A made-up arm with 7 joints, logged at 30 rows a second.
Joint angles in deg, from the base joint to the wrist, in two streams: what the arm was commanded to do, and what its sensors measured. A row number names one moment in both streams.
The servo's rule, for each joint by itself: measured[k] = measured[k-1] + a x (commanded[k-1-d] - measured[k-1]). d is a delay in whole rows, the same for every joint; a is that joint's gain. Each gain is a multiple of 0.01, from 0.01 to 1. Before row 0 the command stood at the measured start. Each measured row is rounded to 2 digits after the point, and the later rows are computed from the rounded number. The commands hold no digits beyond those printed.
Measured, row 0: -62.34, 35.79, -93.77, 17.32, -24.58, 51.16, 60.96
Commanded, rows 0 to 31: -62.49, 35.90, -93.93, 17.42, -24.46, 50.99, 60.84; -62.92, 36.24, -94.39, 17.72, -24.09, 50.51, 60.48; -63.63, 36.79, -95.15, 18.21, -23.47, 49.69, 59.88; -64.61, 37.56, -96.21, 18.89, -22.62, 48.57, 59.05; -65.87, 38.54, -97.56, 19.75, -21.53, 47.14, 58.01; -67.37, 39.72, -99.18, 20.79, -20.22, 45.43, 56.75; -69.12, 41.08, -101.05, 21.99, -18.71, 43.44, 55.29; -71.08, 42.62, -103.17, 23.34, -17.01, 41.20, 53.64; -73.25, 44.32, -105.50, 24.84, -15.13, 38.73, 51.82; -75.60, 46.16, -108.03, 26.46, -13.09, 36.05, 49.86; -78.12, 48.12, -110.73, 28.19, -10.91, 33.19, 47.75; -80.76, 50.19, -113.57, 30.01, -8.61, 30.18, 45.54; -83.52, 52.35, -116.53, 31.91, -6.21, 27.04, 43.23; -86.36, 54.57, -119.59, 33.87, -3.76, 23.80, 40.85; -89.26, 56.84, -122.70, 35.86, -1.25, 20.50, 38.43; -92.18, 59.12, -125.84, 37.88, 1.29, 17.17, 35.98; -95.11, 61.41, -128.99, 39.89, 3.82, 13.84, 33.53; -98.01, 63.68, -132.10, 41.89, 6.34, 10.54, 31.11; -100.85, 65.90, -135.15, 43.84, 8.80, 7.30, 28.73; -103.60, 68.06, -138.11, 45.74, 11.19, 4.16, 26.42; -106.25, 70.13, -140.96, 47.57, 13.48, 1.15, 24.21; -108.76, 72.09, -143.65, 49.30, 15.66, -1.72, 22.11; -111.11, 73.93, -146.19, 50.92, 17.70, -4.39, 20.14; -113.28, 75.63, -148.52, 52.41, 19.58, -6.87, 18.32; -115.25, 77.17, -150.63, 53.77, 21.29, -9.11, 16.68; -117.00, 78.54, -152.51, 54.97, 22.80, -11.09, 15.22; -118.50, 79.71, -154.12, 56.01, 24.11, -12.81, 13.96; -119.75, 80.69, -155.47, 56.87, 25.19, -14.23, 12.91; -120.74, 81.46, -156.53, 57.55, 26.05, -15.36, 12.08; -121.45, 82.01, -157.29, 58.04, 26.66, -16.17, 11.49; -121.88, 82.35, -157.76, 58.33, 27.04, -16.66, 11.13; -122.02, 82.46, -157.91, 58.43, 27.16, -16.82, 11.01
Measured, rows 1 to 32: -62.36, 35.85, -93.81, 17.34, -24.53, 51.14, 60.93; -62.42, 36.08, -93.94, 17.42, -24.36, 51.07, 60.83; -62.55, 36.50, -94.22, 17.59, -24.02, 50.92, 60.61; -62.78, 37.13, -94.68, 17.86, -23.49, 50.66, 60.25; -63.12, 37.96, -95.34, 18.26, -22.75, 50.27, 59.73; -63.59, 39.00, -96.22, 18.79, -21.79, 49.74, 59.04; -64.20, 40.23, -97.33, 19.46, -20.62, 49.05, 58.18; -64.96, 41.64, -98.67, 20.27, -19.25, 48.19, 57.14; -65.87, 43.22, -100.24, 21.23, -17.68, 47.15, 55.92; -66.94, 44.95, -102.03, 22.33, -15.94, 45.93, 54.53; -68.17, 46.82, -104.03, 23.56, -14.03, 44.53, 52.97; -69.55, 48.81, -106.22, 24.91, -11.97, 42.95, 51.26; -71.09, 50.90, -108.59, 26.38, -9.78, 41.20, 49.41; -72.77, 53.07, -111.12, 27.95, -7.49, 39.29, 47.44; -74.58, 55.29, -113.78, 29.61, -5.12, 37.22, 45.37; -76.52, 57.55, -116.55, 31.35, -2.68, 35.01, 43.21; -78.56, 59.83, -119.41, 33.14, -0.21, 32.68, 40.98; -80.70, 62.10, -122.33, 34.98, 2.28, 30.24, 38.71; -82.92, 64.34, -125.28, 36.84, 4.76, 27.72, 36.41; -85.19, 66.53, -128.23, 38.71, 7.20, 25.13, 34.11; -87.51, 68.65, -131.16, 40.57, 9.59, 22.49, 31.83; -89.85, 70.68, -134.03, 42.40, 11.90, 19.83, 29.59; -92.19, 72.60, -136.83, 44.19, 14.10, 17.17, 27.42; -94.51, 74.39, -139.52, 45.92, 16.18, 14.53, 25.33; -96.79, 76.03, -142.08, 47.57, 18.12, 11.93, 23.34; -99.01, 77.51, -144.48, 49.12, 19.90, 9.40, 21.47; -101.15, 78.81, -146.70, 50.57, 21.50, 6.96, 19.74; -103.20, 79.92, -148.72, 51.89, 22.90, 4.63, 18.17; -105.13, 80.83, -150.52, 53.08, 24.10, 2.43, 16.77; -106.93, 81.53, -152.08, 54.12, 25.07, 0.38, 15.56; -108.57, 82.01, -153.39, 55.00, 25.82, -1.49, 14.54; -110.05, 82.28, -154.43, 55.72, 26.33, -3.18, 13.73
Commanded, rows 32 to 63: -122.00, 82.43, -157.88, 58.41, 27.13, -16.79, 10.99; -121.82, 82.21, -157.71, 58.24, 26.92, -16.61, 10.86; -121.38, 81.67, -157.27, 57.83, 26.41, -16.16, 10.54; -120.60, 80.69, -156.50, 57.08, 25.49, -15.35, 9.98; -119.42, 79.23, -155.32, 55.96, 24.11, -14.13, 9.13; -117.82, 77.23, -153.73, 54.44, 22.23, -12.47, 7.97; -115.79, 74.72, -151.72, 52.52, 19.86, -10.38, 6.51; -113.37, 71.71, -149.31, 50.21, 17.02, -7.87, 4.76; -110.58, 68.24, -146.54, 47.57, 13.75, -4.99, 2.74; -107.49, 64.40, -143.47, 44.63, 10.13, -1.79, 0.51; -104.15, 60.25, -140.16, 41.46, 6.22, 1.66, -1.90; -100.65, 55.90, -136.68, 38.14, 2.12, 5.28, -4.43; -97.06, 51.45, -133.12, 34.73, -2.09, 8.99, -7.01; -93.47, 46.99, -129.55, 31.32, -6.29, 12.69, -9.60; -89.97, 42.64, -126.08, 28.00, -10.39, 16.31, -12.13; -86.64, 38.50, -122.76, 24.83, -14.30, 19.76, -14.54; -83.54, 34.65, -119.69, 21.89, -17.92, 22.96, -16.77; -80.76, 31.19, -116.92, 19.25, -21.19, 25.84, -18.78; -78.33, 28.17, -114.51, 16.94, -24.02, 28.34, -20.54; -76.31, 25.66, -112.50, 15.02, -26.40, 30.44, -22.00; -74.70, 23.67, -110.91, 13.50, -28.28, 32.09, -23.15; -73.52, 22.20, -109.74, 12.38, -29.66, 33.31, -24.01; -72.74, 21.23, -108.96, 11.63, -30.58, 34.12, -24.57; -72.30, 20.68, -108.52, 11.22, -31.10, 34.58, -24.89; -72.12, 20.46, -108.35, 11.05, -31.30, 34.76, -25.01; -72.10, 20.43, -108.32, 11.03, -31.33, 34.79, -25.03; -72.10, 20.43, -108.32, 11.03, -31.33, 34.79, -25.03; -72.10, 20.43, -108.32, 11.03, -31.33, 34.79, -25.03; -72.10, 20.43, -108.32, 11.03, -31.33, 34.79, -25.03; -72.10, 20.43, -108.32, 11.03, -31.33, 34.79, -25.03; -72.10, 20.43, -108.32, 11.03, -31.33, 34.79, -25.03; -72.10, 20.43, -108.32, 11.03, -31.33, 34.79, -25.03
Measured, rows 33 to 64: -111.36, 82.37, -155.22, 56.28, 26.63, -4.68, 13.10; -112.51, 82.28, -155.79, 56.69, 26.74, -5.99, 12.58; -113.49, 81.92, -156.13, 56.93, 26.61, -7.11, 12.11; -114.27, 81.19, -156.22, 56.96, 26.18, -8.02, 11.62; -114.84, 80.03, -156.01, 56.75, 25.39, -8.69, 11.05; -115.17, 78.38, -155.49, 56.26, 24.19, -9.11, 10.34; -115.24, 76.22, -154.62, 55.47, 22.54, -9.25, 9.46; -115.03, 73.56, -153.40, 54.37, 20.44, -9.10, 8.38; -114.54, 70.42, -151.82, 52.94, 17.90, -8.65, 7.08; -113.76, 66.87, -149.90, 51.19, 14.95, -7.90, 5.57; -112.70, 62.96, -147.66, 49.15, 11.63, -6.85, 3.85; -111.37, 58.79, -145.13, 46.84, 8.02, -5.52, 1.95; -109.80, 54.46, -142.37, 44.30, 4.18, -3.92, -0.11; -108.00, 50.05, -139.42, 41.57, 0.20, -2.09, -2.29; -106.02, 45.68, -136.35, 38.72, -3.82, -0.07, -4.55; -103.89, 41.44, -133.22, 35.80, -7.80, 2.11, -6.85; -101.65, 37.43, -130.11, 32.88, -11.65, 4.40, -9.13; -99.35, 33.75, -127.08, 30.02, -15.28, 6.76, -11.35; -97.04, 30.46, -124.19, 27.27, -18.60, 9.13, -13.46; -94.76, 27.63, -121.50, 24.70, -21.56, 11.47, -15.42; -92.55, 25.29, -119.06, 22.35, -24.11, 13.74, -17.20; -90.46, 23.47, -116.92, 20.26, -26.22, 15.89, -18.77; -88.51, 22.15, -115.09, 18.45, -27.88, 17.90, -20.10; -86.73, 21.28, -113.58, 16.93, -29.10, 19.73, -21.20; -85.12, 20.80, -112.38, 15.70, -29.94, 21.38, -22.08; -83.69, 20.58, -111.45, 14.72, -30.47, 22.86, -22.76; -82.42, 20.49, -110.73, 13.95, -30.80, 24.17, -23.28; -81.28, 20.45, -110.18, 13.34, -31.00, 25.34, -23.68; -80.27, 20.44, -109.75, 12.85, -31.13, 26.38, -23.99; -79.37, 20.43, -109.42, 12.47, -31.21, 27.31, -24.23; -78.57, 20.43, -109.17, 12.17, -31.26, 28.13, -24.41; -77.86, 20.43, -108.97, 11.93, -31.29, 28.86, -24.55
